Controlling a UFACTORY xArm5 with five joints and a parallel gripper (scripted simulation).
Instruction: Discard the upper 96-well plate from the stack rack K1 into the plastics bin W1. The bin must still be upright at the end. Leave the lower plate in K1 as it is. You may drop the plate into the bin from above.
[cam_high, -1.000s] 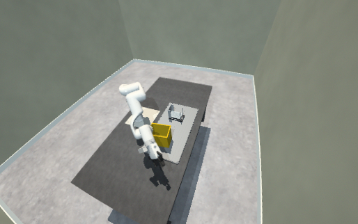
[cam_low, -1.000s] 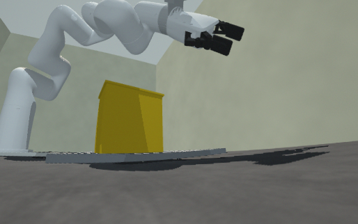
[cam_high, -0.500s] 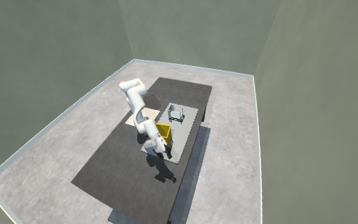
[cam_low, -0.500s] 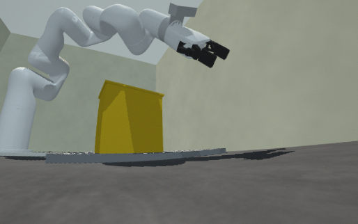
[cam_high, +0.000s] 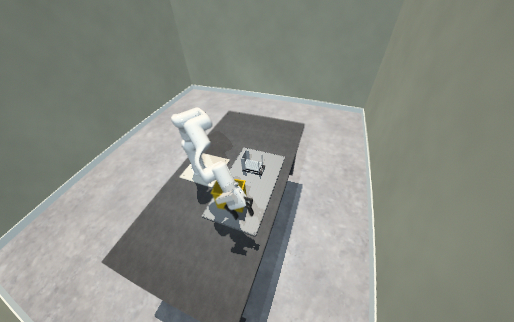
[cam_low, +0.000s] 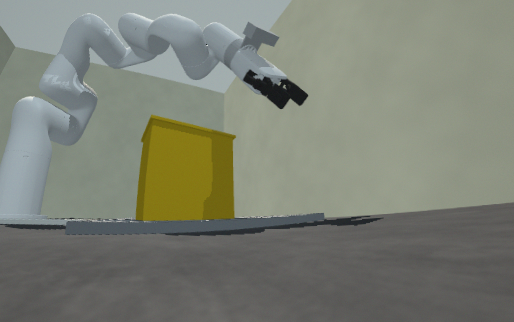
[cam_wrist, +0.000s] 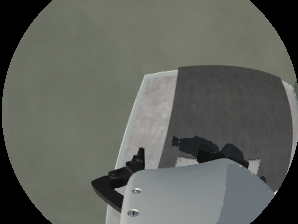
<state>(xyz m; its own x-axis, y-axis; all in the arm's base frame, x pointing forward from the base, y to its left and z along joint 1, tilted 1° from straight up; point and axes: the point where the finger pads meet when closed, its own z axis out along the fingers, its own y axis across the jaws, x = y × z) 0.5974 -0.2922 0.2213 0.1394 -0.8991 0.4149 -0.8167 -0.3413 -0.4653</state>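
Right now my hand is 48 cm to the right of the 96-well plate, 21 cm past it and 19 cm above it. The rest, counted from my hand: yellow plastics bin W1: 19 cm behind, 14 cm to the left, 14 cm below; then K1 label: 49 cm to the left, 21 cm below, 13 cm behind.
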